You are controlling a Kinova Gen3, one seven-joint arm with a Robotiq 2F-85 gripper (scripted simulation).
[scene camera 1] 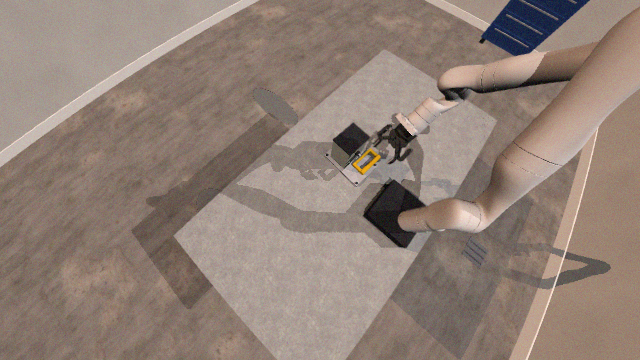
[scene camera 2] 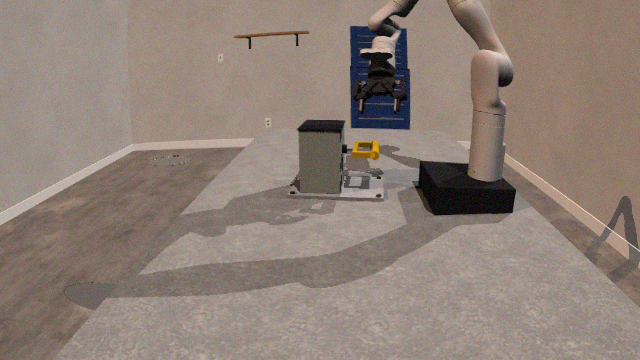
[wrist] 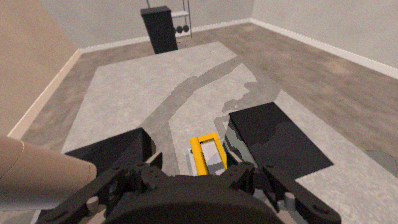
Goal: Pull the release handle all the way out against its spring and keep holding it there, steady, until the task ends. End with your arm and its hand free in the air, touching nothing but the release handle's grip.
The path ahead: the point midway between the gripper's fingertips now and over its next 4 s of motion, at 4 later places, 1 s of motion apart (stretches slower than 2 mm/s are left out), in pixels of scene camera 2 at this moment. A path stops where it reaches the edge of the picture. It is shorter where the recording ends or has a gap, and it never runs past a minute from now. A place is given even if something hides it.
My gripper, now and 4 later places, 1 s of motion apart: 378, 112; 384, 118; 385, 120; 385, 121; 383, 121
